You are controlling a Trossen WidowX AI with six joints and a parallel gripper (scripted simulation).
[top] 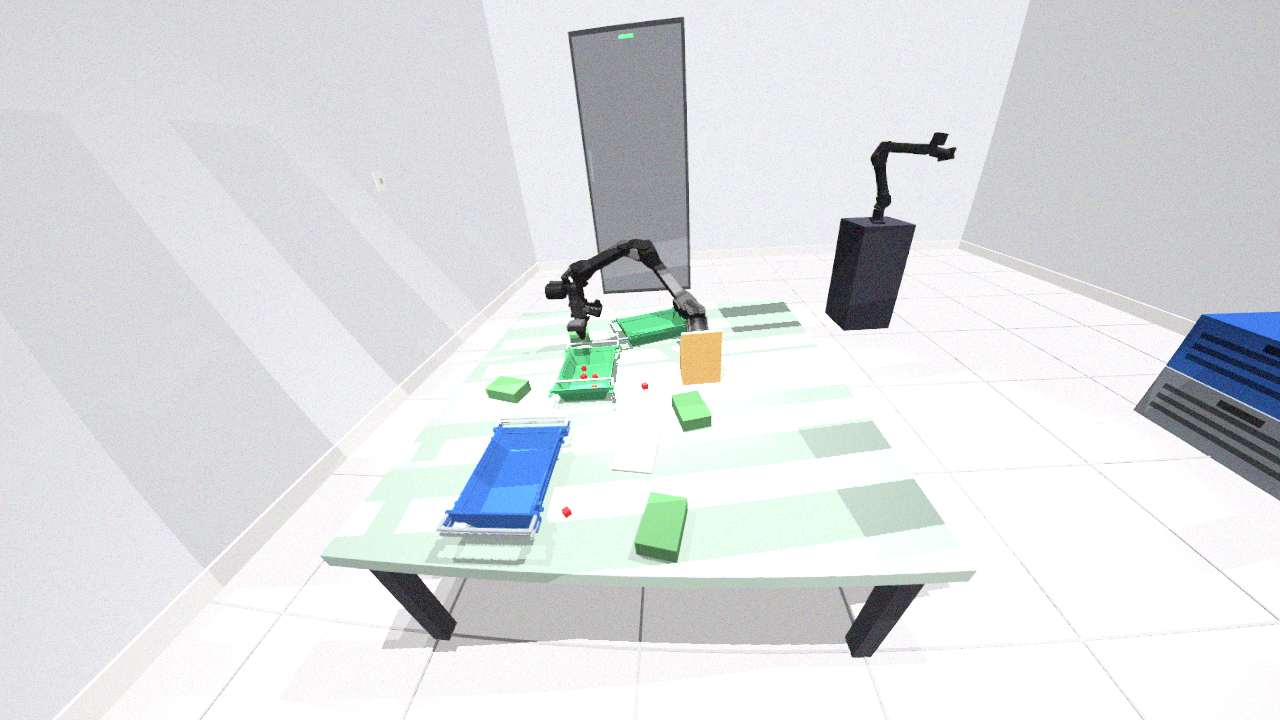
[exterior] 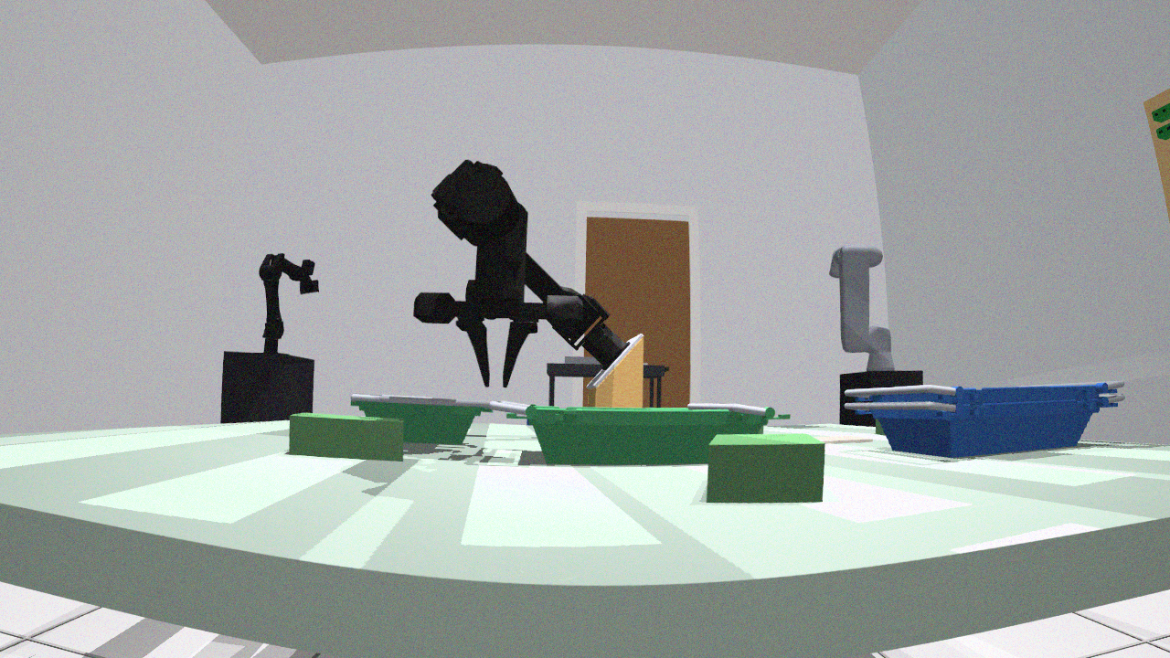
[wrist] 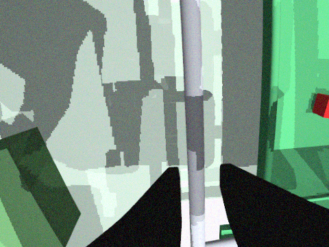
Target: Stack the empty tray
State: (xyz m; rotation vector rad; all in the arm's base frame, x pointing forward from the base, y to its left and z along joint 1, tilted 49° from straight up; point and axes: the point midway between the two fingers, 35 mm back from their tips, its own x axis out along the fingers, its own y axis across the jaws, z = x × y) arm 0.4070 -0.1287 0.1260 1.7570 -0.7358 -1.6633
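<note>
The green tray is 250 mm behind my gripper tip, 160 mm to the right of it and 40 mm below it. Round my gripper tip: beige card: 500 mm to the left, 210 mm behind, 80 mm below.
</note>
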